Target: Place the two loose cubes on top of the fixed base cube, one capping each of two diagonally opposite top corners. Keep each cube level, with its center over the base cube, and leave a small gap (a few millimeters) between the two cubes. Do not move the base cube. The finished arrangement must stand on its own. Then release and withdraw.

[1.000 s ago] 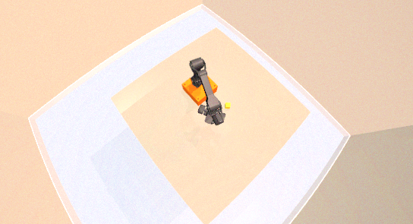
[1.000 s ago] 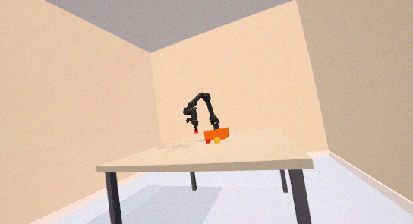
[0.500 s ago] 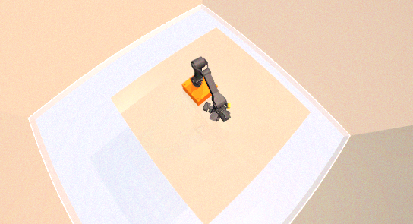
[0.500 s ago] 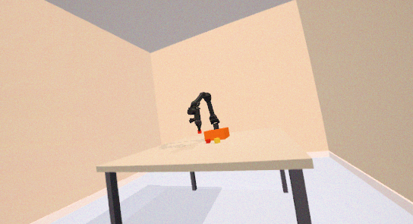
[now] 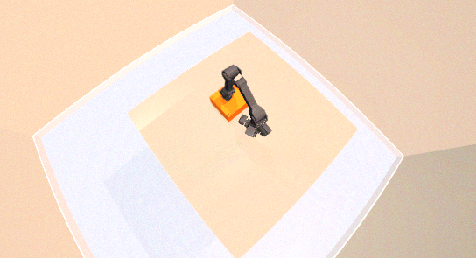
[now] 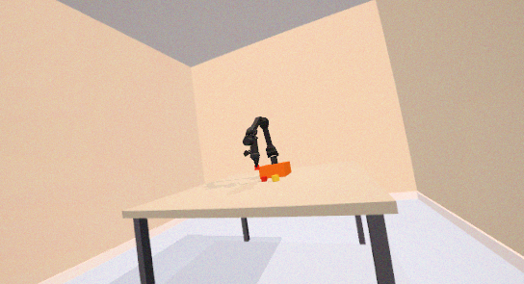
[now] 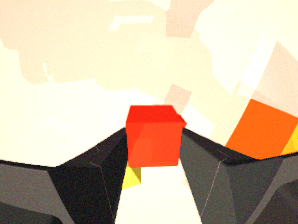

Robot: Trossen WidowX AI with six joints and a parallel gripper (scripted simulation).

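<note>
Now: gripper tip 2 cm short of the yellow cube, 12 cm to the right of it and 9 cm above it.
</note>
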